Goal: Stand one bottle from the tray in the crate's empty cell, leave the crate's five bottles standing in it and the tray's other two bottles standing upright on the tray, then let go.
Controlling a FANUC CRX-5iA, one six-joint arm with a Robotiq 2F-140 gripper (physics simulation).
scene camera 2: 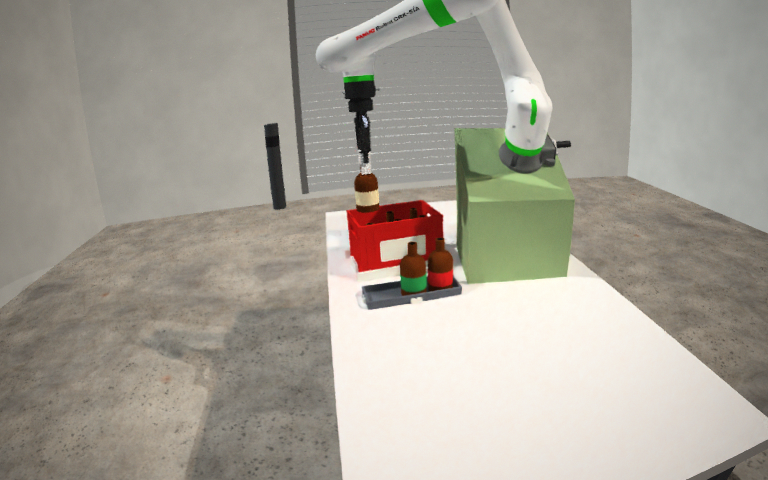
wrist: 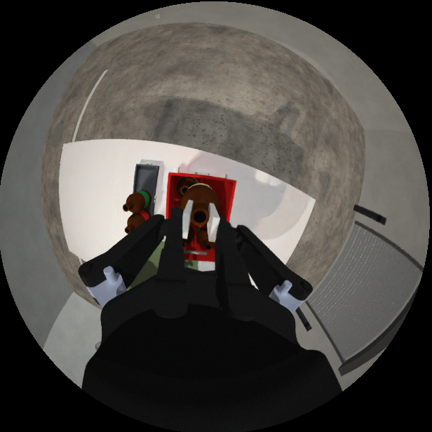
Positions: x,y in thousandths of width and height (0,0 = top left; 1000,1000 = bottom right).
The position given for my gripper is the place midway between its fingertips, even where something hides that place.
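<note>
My gripper is here in scene camera 2 (scene camera 2: 476,359), and I find the same gripper in the wrist view too (wrist: 462,487). I also see a green-label bottle (scene camera 2: 538,555).
</note>
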